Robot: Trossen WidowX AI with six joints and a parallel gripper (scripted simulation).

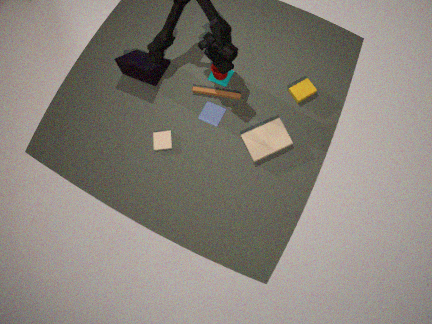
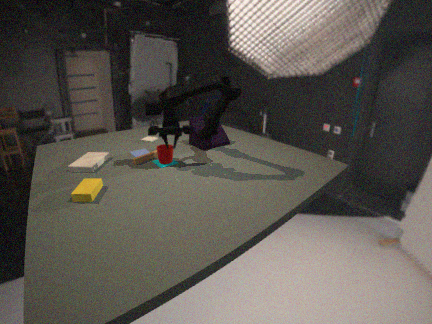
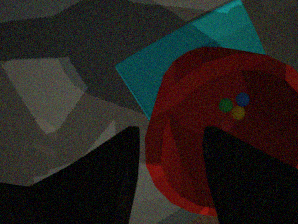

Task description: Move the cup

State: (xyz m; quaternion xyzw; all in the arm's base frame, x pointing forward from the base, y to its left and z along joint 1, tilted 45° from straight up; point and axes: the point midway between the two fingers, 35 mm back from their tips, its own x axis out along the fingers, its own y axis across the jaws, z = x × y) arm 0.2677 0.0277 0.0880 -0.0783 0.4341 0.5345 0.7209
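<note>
The red cup is 30 mm below my gripper tip, 20 mm to the right of it and 20 mm ahead of it. Round my gripper tip: pale blue pad (200 mm to the right, 70 mm below, 60 mm ahead); cyan pad (70 mm below, 20 mm to the right, 20 mm ahead); wooden bar (110 mm to the right, 60 mm below, 40 mm ahead).
</note>
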